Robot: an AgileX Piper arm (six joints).
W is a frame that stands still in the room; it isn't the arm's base.
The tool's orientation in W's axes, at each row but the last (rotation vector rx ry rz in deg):
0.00, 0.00, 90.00
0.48, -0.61, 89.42
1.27, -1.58, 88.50
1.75, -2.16, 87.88
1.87, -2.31, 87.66
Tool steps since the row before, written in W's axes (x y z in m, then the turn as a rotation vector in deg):
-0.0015, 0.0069, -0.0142, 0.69, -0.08, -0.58
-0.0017, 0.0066, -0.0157, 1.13, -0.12, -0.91
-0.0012, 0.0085, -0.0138, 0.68, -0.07, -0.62
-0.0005, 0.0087, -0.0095, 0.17, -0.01, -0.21
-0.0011, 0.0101, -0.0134, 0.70, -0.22, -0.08
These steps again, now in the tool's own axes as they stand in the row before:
0.0069, 0.0015, -0.0142, -0.08, -0.69, -0.58
0.0064, 0.0018, -0.0158, -0.12, -1.13, -0.91
0.0080, 0.0015, -0.0141, -0.07, -0.68, -0.62
0.0083, 0.0009, -0.0099, -0.01, -0.17, -0.21
0.0094, 0.0016, -0.0138, -0.20, -0.71, -0.07

